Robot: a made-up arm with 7 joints. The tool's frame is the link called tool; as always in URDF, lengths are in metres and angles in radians. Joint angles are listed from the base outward.
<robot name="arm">
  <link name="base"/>
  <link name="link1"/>
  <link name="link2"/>
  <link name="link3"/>
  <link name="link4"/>
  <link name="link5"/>
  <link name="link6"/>
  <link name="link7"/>
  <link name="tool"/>
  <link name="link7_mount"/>
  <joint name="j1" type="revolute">
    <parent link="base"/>
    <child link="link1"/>
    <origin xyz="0 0 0.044"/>
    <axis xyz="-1 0 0"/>
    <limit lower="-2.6" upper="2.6"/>
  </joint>
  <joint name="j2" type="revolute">
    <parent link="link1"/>
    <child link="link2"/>
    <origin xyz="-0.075 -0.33 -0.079"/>
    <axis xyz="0 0 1"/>
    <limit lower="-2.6" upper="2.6"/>
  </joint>
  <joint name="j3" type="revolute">
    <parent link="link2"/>
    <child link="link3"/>
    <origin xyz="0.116 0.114 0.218"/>
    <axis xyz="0 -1 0"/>
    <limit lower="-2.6" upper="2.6"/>
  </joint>
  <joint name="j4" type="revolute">
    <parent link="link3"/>
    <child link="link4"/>
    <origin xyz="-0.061 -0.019 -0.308"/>
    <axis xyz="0 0 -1"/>
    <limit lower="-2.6" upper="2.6"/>
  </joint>
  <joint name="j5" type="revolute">
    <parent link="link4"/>
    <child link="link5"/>
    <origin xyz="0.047 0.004 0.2"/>
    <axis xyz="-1 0 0"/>
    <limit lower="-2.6" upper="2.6"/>
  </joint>
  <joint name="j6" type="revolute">
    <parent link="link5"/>
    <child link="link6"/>
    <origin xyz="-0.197 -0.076 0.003"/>
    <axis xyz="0 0 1"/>
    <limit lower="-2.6" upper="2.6"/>
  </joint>
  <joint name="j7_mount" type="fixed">
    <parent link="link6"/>
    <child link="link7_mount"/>
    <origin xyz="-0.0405 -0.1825 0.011"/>
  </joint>
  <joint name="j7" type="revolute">
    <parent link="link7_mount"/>
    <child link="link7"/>
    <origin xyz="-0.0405 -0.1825 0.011"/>
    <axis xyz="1 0 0"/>
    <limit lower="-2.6" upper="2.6"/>
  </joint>
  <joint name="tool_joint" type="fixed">
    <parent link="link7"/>
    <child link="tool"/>
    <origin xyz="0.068 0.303 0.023"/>
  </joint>
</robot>
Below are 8 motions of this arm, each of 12 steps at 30 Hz.
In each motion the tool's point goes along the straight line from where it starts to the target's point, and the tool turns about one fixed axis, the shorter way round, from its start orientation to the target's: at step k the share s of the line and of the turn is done. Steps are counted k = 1, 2, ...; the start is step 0. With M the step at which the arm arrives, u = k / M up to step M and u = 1 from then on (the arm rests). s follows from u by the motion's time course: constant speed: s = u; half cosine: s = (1 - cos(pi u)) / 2; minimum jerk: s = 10 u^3 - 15 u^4 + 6 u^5.
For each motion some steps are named. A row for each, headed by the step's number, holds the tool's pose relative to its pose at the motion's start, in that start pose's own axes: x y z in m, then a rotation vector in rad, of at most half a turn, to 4 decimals.
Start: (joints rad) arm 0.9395 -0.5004 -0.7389 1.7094 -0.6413 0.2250 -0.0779
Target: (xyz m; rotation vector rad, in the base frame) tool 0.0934 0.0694 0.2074 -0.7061 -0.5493 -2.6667
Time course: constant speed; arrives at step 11
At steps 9, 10, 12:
9: -0.0084 0.1187 0.0499 -0.3588 0.1325 -0.4810
10: -0.0093 0.1319 0.0554 -0.3987 0.1472 -0.5344
12: -0.0103 0.1451 0.0610 -0.4386 0.1620 -0.5879

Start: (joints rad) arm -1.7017 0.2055 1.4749 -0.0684 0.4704 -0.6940 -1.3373
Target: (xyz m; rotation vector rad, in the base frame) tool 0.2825 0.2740 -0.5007 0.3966 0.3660 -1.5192
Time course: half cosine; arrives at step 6
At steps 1, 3, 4, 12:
1: 0.0035 0.0008 0.0006 0.0027 -0.0153 0.0082
3: 0.0264 0.0061 0.0042 0.0202 -0.1138 0.0613
4: 0.0395 0.0091 0.0063 0.0303 -0.1707 0.0920
12: 0.0527 0.0122 0.0085 0.0404 -0.2277 0.1226

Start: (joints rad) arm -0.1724 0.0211 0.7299 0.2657 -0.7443 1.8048 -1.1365
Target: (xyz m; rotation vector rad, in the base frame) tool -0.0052 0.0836 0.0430 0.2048 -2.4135 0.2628
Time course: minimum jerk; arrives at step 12
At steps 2, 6, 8, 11, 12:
2: 0.0107 0.0002 0.0057 0.0012 -0.0111 -0.0261
6: 0.1504 0.0030 0.0804 0.0168 -0.1559 -0.3677
8: 0.2377 0.0047 0.1270 0.0265 -0.2464 -0.5810
11: 0.2993 0.0059 0.1599 0.0334 -0.3103 -0.7316
12: 0.3008 0.0059 0.1608 0.0335 -0.3118 -0.7354

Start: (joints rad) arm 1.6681 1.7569 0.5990 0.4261 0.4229 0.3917 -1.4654
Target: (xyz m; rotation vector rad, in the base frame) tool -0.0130 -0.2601 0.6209 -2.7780 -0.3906 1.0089
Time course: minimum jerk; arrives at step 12
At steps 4, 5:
4: -0.0572 -0.0116 0.0520 -0.0079 0.1954 0.0251
5: -0.0945 -0.0191 0.0859 -0.0130 0.3228 0.0414

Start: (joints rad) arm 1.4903 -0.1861 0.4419 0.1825 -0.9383 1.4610 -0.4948
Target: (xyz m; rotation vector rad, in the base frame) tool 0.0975 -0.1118 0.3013 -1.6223 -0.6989 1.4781
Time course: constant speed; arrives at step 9
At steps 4, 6, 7, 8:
4: 0.0039 -0.0319 -0.0010 -0.1780 0.0906 -0.0155
6: 0.0058 -0.0478 -0.0015 -0.2670 0.1359 -0.0233
7: 0.0068 -0.0558 -0.0017 -0.3115 0.1585 -0.0272
8: 0.0078 -0.0638 -0.0020 -0.3560 0.1812 -0.0311

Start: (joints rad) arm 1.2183 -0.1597 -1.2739 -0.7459 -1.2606 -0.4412 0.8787
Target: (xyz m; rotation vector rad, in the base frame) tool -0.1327 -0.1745 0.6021 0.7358 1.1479 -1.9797
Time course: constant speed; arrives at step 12
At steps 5, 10, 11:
5: 0.0206 0.0462 -0.0258 -0.1853 0.0323 -0.2446
10: 0.0413 0.0924 -0.0515 -0.3706 0.0646 -0.4893
11: 0.0454 0.1017 -0.0567 -0.4077 0.0711 -0.5382

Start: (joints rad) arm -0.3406 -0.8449 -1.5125 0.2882 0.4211 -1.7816 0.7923
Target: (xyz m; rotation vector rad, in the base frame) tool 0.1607 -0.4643 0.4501 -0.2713 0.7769 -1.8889
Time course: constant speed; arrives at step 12
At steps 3, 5, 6, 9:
3: 0.0111 -0.0268 -0.0159 0.0740 0.0763 0.0447
5: 0.0184 -0.0446 -0.0265 0.1234 0.1272 0.0745
6: 0.0221 -0.0535 -0.0318 0.1481 0.1527 0.0895
9: 0.0332 -0.0803 -0.0477 0.2221 0.2290 0.1342

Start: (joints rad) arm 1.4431 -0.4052 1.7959 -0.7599 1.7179 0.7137 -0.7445
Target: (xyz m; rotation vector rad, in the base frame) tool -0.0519 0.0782 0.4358 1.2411 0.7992 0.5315
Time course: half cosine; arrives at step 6
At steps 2, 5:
2: 0.0098 -0.0005 -0.0027 -0.0117 0.0001 -0.0303
5: 0.0366 -0.0018 -0.0100 -0.0437 0.0003 -0.1130

